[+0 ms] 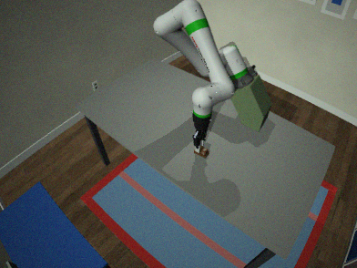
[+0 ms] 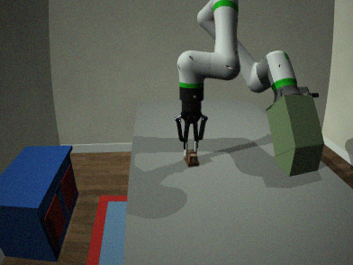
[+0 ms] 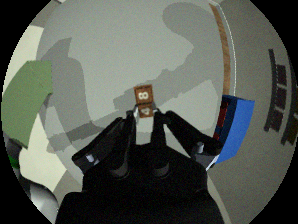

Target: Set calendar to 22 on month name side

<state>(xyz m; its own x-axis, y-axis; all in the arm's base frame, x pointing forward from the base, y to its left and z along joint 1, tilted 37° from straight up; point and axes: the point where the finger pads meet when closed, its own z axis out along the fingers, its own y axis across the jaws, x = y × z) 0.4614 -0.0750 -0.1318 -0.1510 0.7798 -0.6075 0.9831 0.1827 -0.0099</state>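
My gripper is now 4 cm above the tray and 2 cm to the right of it.
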